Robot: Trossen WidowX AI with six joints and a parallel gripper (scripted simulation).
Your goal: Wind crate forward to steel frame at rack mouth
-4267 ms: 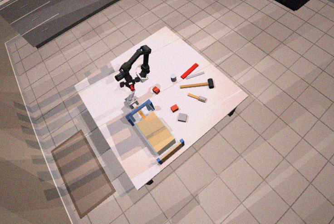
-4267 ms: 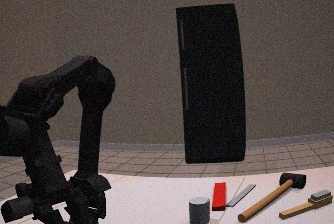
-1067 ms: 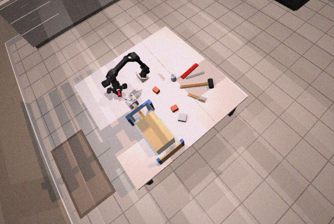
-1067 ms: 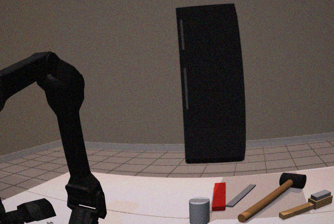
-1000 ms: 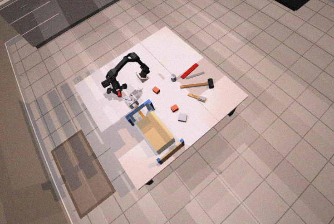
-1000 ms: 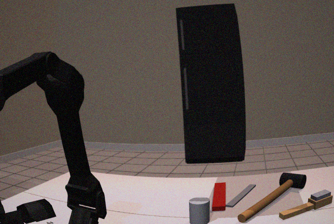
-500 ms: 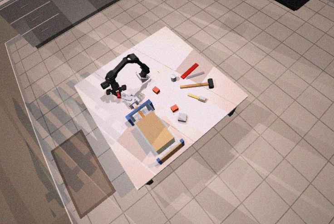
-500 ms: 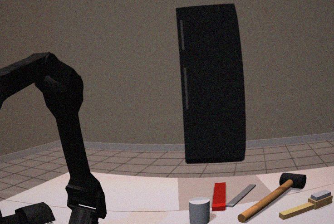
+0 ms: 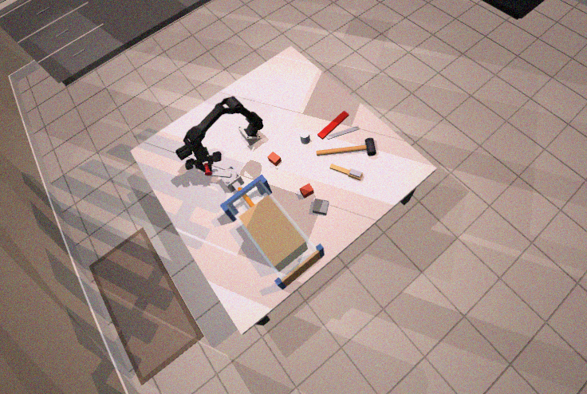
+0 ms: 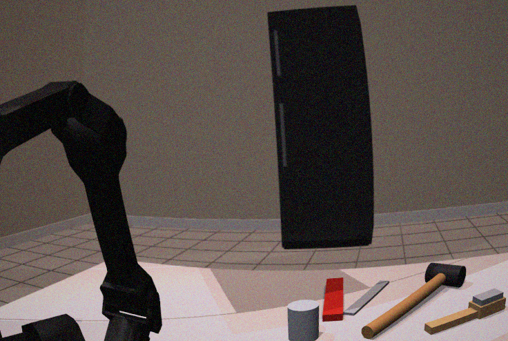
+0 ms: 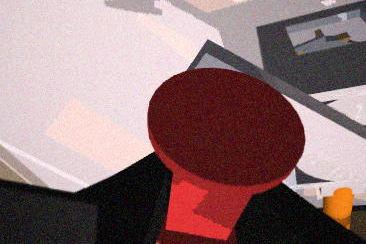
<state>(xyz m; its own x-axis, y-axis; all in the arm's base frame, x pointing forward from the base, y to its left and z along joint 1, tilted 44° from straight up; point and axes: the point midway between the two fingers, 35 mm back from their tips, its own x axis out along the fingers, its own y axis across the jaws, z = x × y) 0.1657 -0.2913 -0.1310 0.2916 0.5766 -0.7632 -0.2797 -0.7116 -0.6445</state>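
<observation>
Now: gripper tip 30 mm to the right of the winch handle, 30 mm above it and 10 mm short of it. Round my gripper tip: clear-panelled cubby (450 mm ahead, 140 mm to the left, 20 mm below); then grey hand winch (100 mm below, 70 mm to the left, 30 mm ahead); then red knob (10 mm behind).
</observation>
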